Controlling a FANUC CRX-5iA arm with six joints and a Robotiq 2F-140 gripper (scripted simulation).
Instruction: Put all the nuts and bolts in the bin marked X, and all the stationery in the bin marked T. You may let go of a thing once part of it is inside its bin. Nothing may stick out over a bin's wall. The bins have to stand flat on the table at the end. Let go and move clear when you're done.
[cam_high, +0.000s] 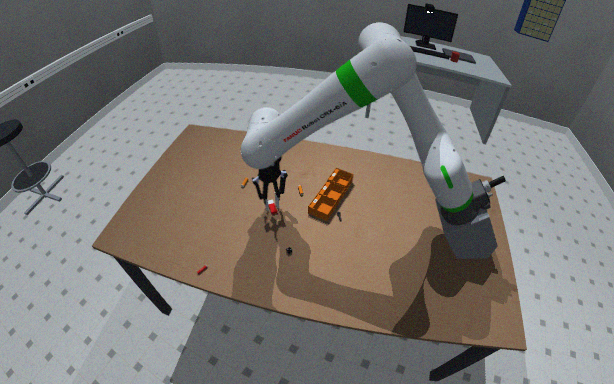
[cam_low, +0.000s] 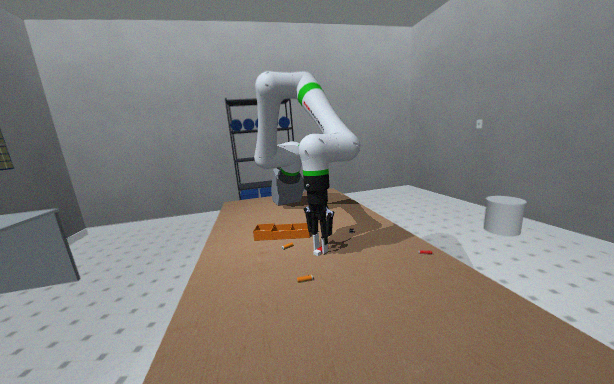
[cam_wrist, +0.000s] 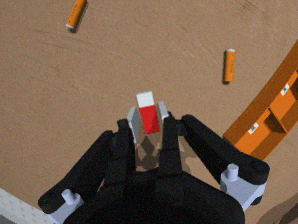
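My gripper is now 30 mm above the white eraser and 10 mm to the left of it. From my hand the other things lie so: orange bin tray: 240 mm behind, 80 mm to the right, 10 mm below; then red stick: 310 mm to the left, 220 mm ahead, 30 mm below.
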